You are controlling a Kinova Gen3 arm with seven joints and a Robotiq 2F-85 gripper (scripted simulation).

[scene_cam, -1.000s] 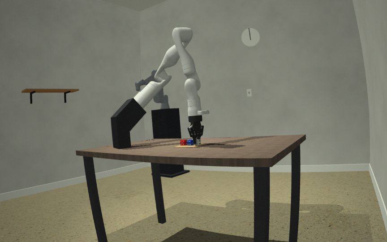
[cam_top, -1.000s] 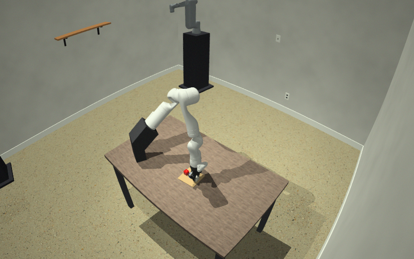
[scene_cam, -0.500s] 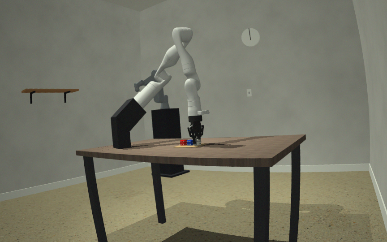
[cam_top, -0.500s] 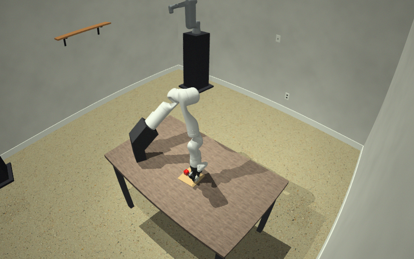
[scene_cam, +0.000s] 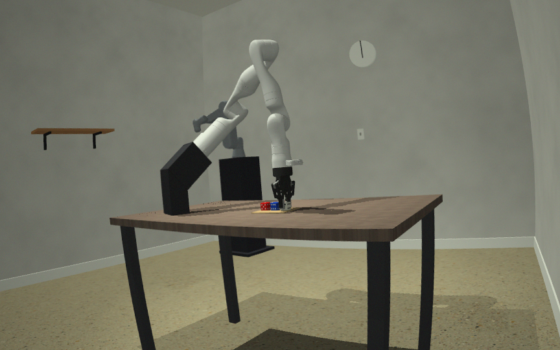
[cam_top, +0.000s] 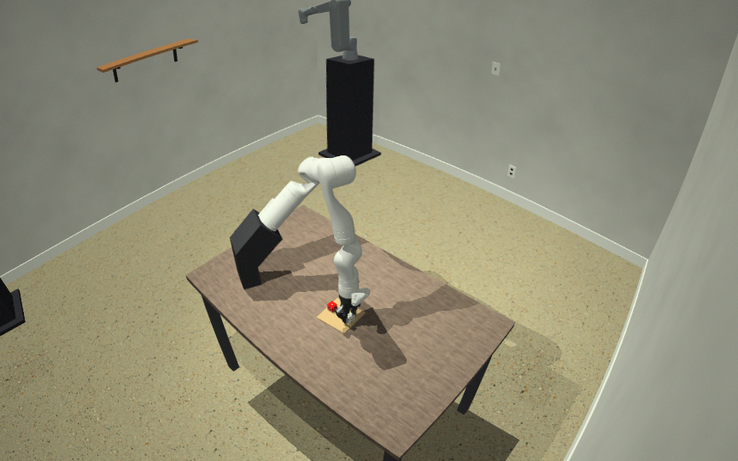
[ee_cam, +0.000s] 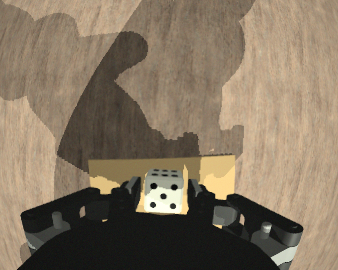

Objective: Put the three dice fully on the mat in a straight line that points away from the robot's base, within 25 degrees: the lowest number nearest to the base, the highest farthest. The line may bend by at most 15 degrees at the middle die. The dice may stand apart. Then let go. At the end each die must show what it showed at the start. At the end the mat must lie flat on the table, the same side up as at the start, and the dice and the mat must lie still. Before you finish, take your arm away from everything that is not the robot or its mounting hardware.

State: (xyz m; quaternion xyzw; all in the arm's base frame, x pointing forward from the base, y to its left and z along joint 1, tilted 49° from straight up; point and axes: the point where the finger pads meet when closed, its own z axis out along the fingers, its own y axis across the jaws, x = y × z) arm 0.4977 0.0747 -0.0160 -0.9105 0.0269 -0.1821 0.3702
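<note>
Now: the white die 1 cm below my hand. From my hand the other things lie so: blue die (4 cm behind, 1 cm below); then tan mat (4 cm behind, 2 cm below); then red die (9 cm behind, 1 cm to the right, 1 cm below).
</note>
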